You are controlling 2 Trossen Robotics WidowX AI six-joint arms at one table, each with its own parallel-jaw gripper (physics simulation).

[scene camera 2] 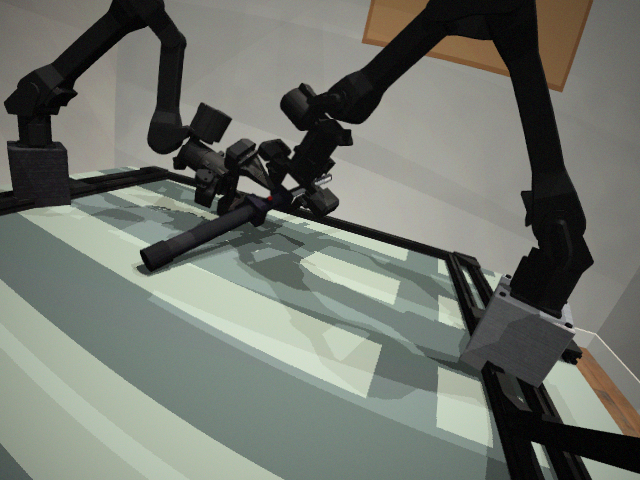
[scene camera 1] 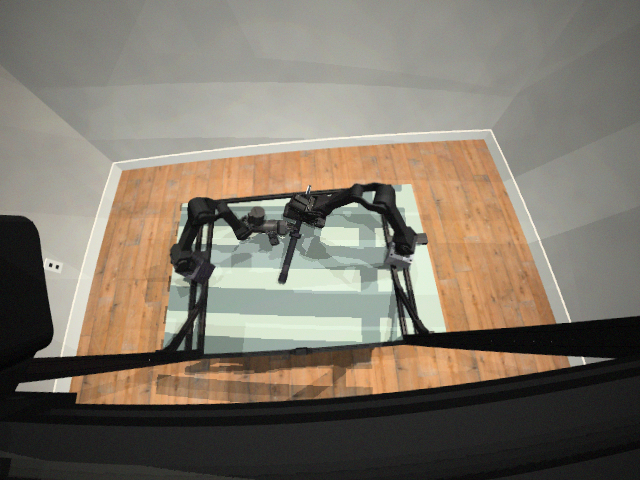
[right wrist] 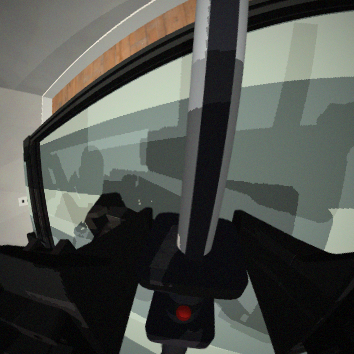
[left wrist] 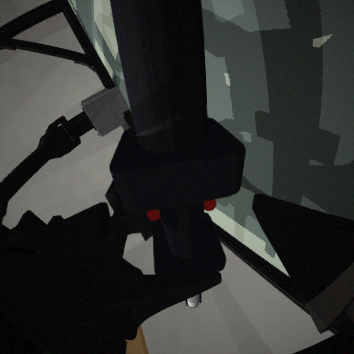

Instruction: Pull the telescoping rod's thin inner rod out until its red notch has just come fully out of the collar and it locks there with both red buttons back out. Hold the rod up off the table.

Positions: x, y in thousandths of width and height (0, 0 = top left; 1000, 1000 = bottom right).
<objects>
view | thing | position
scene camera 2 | my left gripper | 420, 428
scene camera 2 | my right gripper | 438, 426
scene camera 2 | black telescoping rod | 398, 439
</objects>
